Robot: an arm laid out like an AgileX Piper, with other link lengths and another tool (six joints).
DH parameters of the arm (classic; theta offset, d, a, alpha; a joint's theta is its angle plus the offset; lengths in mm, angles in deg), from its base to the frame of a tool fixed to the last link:
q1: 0 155 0 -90
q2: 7.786 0 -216.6 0
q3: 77.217 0 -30.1 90
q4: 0 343.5 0 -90
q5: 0 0 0 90
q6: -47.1 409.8 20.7 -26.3
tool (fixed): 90 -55.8 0 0
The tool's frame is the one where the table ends.
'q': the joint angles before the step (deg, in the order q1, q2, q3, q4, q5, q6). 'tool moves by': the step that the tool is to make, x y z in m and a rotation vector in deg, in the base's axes. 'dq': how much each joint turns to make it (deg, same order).
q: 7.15, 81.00, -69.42, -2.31, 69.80, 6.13
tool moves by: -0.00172, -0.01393, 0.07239, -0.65, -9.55, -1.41
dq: 0.00, -14.49, 4.45, -2.30, 0.73, 1.51
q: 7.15, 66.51, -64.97, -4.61, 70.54, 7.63
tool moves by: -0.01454, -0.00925, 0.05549, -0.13, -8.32, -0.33
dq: 0.00, -14.07, 5.31, -1.24, 0.54, 0.12
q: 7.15, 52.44, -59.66, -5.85, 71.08, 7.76
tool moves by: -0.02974, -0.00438, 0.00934, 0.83, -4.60, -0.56
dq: -0.01, -14.60, 9.87, -0.10, 0.12, 0.62
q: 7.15, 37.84, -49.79, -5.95, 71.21, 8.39
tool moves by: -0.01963, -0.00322, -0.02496, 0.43, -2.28, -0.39
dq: 0.00, -12.41, 11.92, -0.19, -1.77, 0.64
